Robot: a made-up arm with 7 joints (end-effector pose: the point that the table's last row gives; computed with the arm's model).
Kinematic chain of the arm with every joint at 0, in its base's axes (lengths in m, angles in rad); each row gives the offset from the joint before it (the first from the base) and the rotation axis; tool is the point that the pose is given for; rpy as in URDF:
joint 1: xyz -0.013 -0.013 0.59 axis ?
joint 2: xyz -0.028 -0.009 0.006 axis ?
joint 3: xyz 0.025 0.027 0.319 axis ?
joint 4: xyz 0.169 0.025 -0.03 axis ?
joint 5: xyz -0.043 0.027 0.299 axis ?
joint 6: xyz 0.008 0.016 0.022 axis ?
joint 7: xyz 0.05 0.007 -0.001 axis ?
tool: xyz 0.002 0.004 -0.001 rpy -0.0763 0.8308 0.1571
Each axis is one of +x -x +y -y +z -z.
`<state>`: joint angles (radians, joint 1 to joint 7).
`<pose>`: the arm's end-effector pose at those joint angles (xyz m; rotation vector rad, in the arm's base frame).
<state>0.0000 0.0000 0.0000 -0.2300 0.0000 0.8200 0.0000</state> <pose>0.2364 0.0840 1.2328 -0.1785 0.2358 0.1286</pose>
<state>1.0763 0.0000 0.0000 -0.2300 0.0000 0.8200 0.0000</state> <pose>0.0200 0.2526 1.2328 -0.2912 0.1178 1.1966</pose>
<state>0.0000 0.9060 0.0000 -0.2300 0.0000 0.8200 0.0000</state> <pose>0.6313 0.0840 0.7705 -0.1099 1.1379 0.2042</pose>
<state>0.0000 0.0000 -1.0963 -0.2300 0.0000 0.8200 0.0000</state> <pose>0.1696 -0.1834 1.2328 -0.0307 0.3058 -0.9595</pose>
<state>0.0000 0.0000 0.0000 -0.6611 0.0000 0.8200 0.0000</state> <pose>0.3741 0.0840 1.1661 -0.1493 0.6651 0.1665</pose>
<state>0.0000 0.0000 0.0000 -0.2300 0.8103 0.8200 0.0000</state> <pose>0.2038 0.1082 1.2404 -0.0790 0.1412 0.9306</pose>
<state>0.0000 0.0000 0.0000 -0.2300 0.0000 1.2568 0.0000</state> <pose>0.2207 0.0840 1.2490 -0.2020 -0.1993 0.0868</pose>
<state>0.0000 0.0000 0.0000 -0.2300 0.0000 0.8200 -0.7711</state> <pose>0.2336 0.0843 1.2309 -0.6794 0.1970 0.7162</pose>
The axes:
joint 1: +z
joint 2: +y
joint 3: +z
joint 4: -y
joint 5: +z
joint 6: -y
joint 7: -z

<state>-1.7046 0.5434 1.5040 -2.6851 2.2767 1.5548 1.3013</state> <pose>0.4024 -0.0358 0.5774 -1.8039 -1.4554 0.2809</pose>
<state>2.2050 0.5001 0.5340 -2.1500 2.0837 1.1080 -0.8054</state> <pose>-0.5417 0.1344 0.5256 -0.4081 -2.3318 -1.1740</pose>
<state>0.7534 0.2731 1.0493 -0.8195 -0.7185 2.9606 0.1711</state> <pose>-0.1044 0.4371 1.1005 0.5193 -1.2636 1.3375</pose>
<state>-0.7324 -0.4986 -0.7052 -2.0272 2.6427 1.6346 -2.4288</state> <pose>-0.0020 -0.4184 0.9689 -0.9183 -1.9396 -0.4536</pose>
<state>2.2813 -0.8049 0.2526 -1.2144 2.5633 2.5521 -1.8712</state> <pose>-0.1265 -0.1185 1.2541 -2.4292 0.3990 -1.4026</pose>
